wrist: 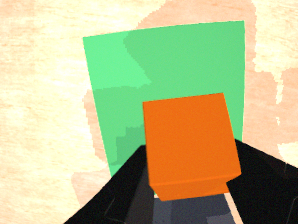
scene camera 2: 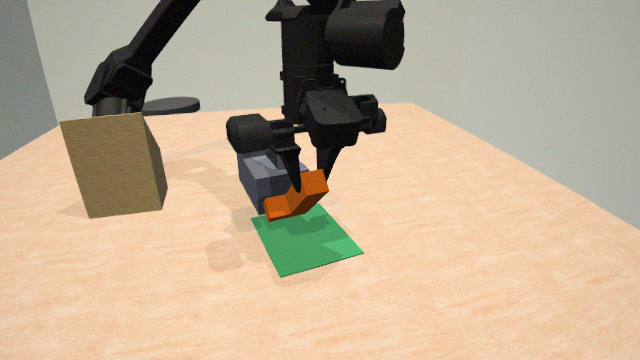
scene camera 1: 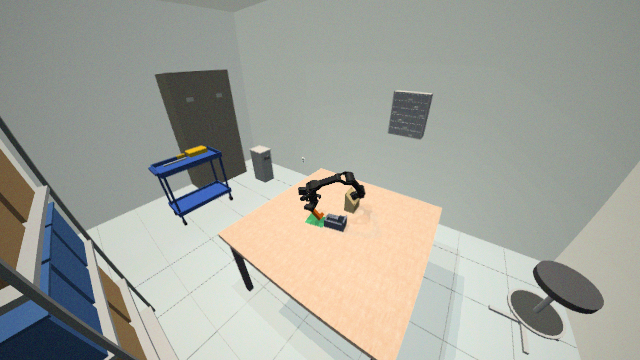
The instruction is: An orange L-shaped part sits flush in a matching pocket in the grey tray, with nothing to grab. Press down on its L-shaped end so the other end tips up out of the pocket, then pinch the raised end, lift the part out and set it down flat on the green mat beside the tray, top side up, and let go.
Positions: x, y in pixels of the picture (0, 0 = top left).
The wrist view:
my gripper: 184, 149
orange L-shaped part: 191, 152, held by my gripper
green mat: 125, 68
